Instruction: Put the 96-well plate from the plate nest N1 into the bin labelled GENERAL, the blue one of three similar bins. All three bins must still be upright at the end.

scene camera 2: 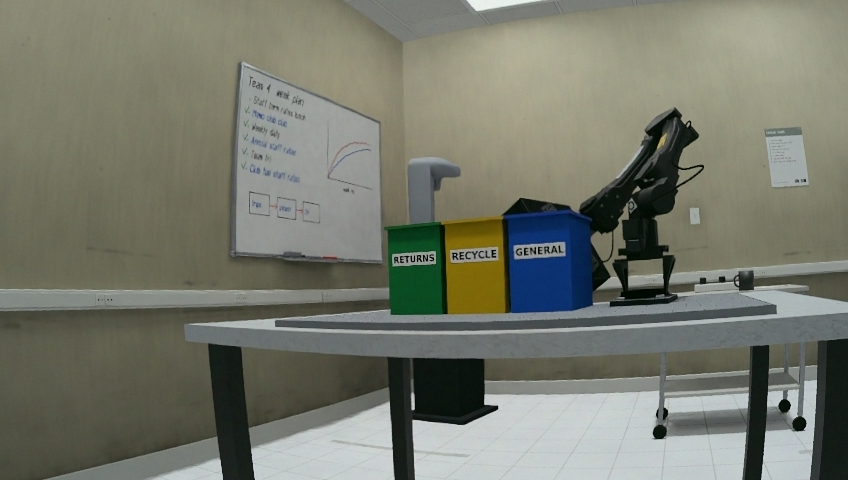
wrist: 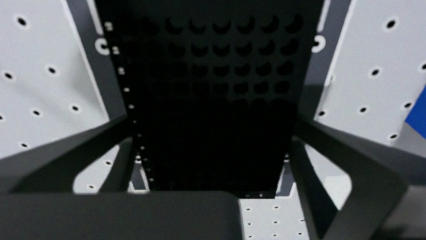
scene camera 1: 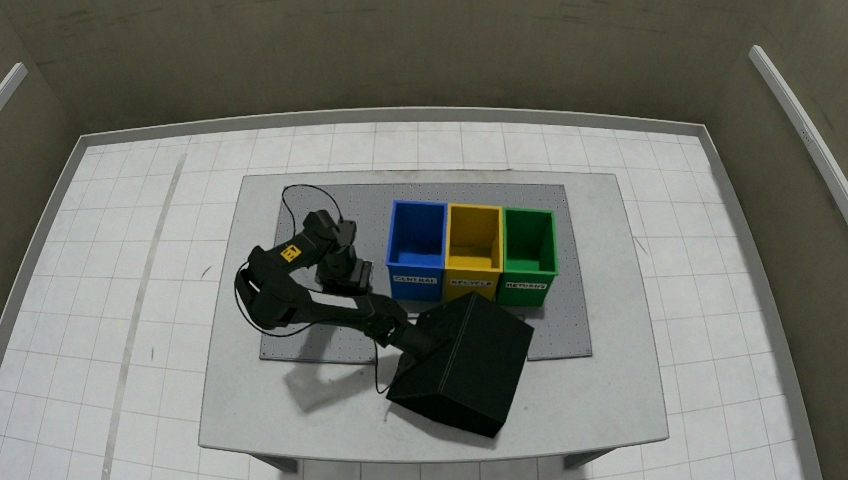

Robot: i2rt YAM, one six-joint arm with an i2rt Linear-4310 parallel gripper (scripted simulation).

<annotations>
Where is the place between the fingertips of my gripper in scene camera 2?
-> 646,296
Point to a black 96-well plate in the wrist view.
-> At 224,127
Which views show my gripper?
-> Scene camera 2, the wrist view and scene camera 1: all of them.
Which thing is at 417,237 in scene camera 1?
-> A blue general bin.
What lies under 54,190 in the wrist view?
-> My gripper.
</annotations>
